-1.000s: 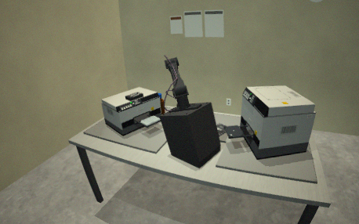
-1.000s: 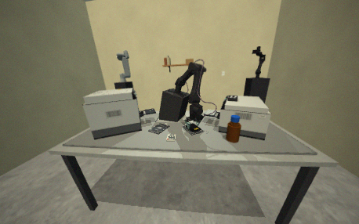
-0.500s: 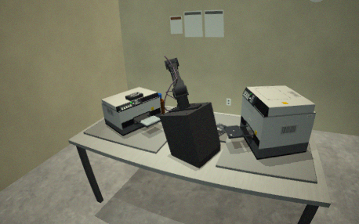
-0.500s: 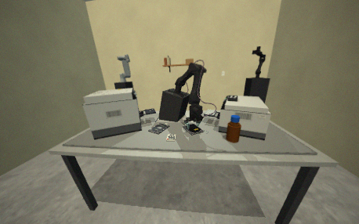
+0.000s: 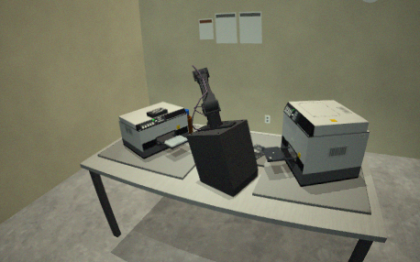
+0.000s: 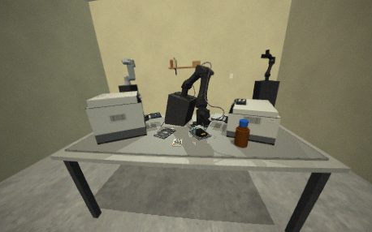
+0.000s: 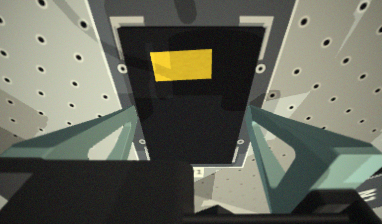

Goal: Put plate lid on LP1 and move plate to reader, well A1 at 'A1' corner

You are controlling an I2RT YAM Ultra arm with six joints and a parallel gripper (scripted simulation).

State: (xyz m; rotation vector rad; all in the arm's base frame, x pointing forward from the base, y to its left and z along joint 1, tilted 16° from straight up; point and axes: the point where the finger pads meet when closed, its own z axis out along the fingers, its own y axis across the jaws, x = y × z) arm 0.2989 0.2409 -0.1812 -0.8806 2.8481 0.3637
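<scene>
Now: hand right at the dark lid. From my hand the other things lie so: brown capped bottle 120 mm ahead, 300 mm to the left, 90 mm above; LP1 tag 90 mm behind, 60 mm to the right, 20 mm below; pale well plate 200 mm behind, 160 mm to the left, 80 mm above.
</scene>
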